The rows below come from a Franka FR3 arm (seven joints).
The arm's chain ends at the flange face. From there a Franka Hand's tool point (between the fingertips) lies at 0.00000 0.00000 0.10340 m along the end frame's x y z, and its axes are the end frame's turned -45 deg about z.
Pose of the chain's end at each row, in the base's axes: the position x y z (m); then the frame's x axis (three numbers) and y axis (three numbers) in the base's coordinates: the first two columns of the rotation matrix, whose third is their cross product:
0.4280, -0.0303, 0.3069, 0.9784, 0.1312, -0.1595, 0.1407, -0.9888, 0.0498
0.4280, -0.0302, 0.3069, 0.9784, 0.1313, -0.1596, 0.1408, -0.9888, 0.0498
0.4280, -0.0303, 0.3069, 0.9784, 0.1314, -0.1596, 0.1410, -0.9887, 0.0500
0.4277, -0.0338, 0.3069, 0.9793, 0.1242, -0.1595, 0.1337, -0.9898, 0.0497
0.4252, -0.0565, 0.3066, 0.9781, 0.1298, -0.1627, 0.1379, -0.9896, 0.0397
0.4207, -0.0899, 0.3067, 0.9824, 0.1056, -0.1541, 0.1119, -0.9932, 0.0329
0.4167, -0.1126, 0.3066, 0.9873, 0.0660, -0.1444, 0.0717, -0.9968, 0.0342
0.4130, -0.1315, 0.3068, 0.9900, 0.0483, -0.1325, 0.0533, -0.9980, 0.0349
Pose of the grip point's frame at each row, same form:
0.4124, -0.0377, 0.2050, 0.5923, 0.7920, -0.1480, 0.7913, -0.6064, -0.0776
0.4124, -0.0376, 0.2050, 0.5923, 0.7920, -0.1481, 0.7914, -0.6063, -0.0776
0.4124, -0.0377, 0.2050, 0.5921, 0.7920, -0.1482, 0.7915, -0.6062, -0.0775
0.4120, -0.0410, 0.2050, 0.5979, 0.7877, -0.1479, 0.7870, -0.6121, -0.0776
0.4091, -0.0628, 0.2047, 0.5941, 0.7915, -0.1431, 0.7891, -0.6080, -0.0870
0.4052, -0.0950, 0.2046, 0.6155, 0.7770, -0.1322, 0.7738, -0.6276, -0.0857
0.4021, -0.1172, 0.2044, 0.6474, 0.7515, -0.1263, 0.7488, -0.6582, -0.0779
0.3995, -0.1358, 0.2044, 0.6623, 0.7398, -0.1184, 0.7377, -0.6715, -0.0690

